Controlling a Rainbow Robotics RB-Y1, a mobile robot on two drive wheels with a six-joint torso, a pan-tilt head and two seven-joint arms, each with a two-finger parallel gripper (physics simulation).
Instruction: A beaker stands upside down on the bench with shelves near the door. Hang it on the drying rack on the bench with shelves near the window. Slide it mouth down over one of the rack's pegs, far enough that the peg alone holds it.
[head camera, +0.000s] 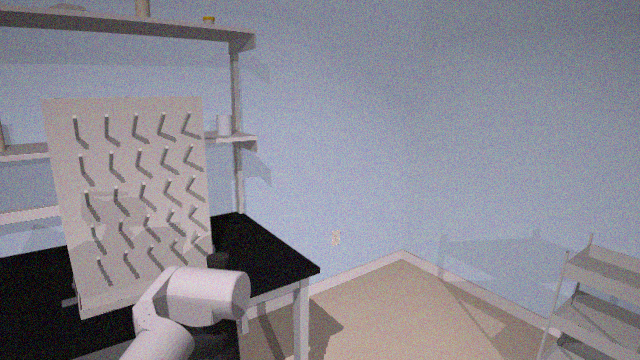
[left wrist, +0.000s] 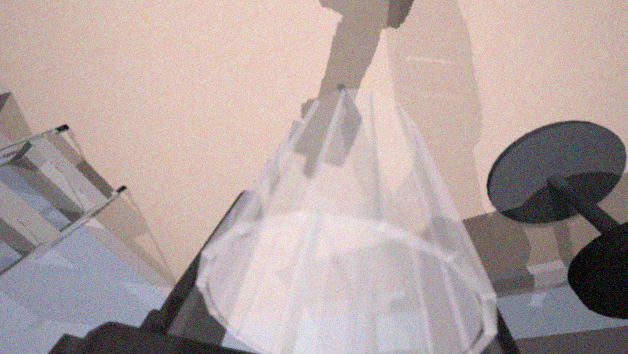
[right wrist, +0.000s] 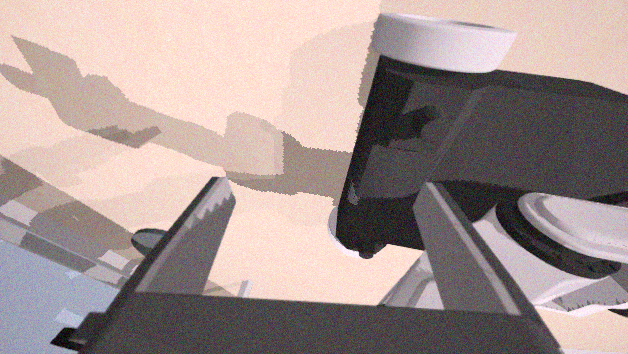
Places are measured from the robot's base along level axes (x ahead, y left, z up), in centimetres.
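Pixels of known places: left gripper, fingertip midpoint: (left wrist: 342, 219); right gripper, fingertip midpoint: (right wrist: 322, 191).
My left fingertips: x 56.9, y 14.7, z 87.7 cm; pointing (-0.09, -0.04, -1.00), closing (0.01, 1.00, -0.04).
Behind a point stands the place of what it marks.
The clear beaker (left wrist: 345, 250) @[x 53.2, y 14.8, z 92.7 cm] is between the fingers of my left gripper (left wrist: 342, 219) @[x 56.9, y 14.7, z 87.7 cm], which is shut on it; a wide ring-like end faces the left wrist camera and the other end points away. The beaker does not show in the head view, where my left arm (head camera: 205, 297) @[x 55.7, y 14.0, z 115.1 cm] hides the gripper. The drying rack (head camera: 125, 105) @[x 119.8, y 57.3, z 137.2 cm], a pale upright board with rows of slanted pegs, stands on the black bench (head camera: 265, 255) @[x 140.8, y 18.3, z 76.3 cm] at the left, behind and above the arm. My right gripper (right wrist: 322, 191) @[x 14.0, y -22.5, z 45.3 cm] is open and empty, above the floor beside the robot's dark base.
A shelf post (head camera: 235, 90) @[x 188.7, y 38.2, z 142.2 cm] rises behind the rack. A bench leg (head camera: 301, 320) @[x 130.0, y 3.2, z 52.8 cm] stands at the front corner. A stool's round dark disc (left wrist: 557, 200) @[x 104.1, y 101.5, z 3.1 cm] lies right of the beaker in the left wrist view. A metal cart (head camera: 600, 280) @[x 126.3, y -120.3, z 70.6 cm] stands by the wall at the right.
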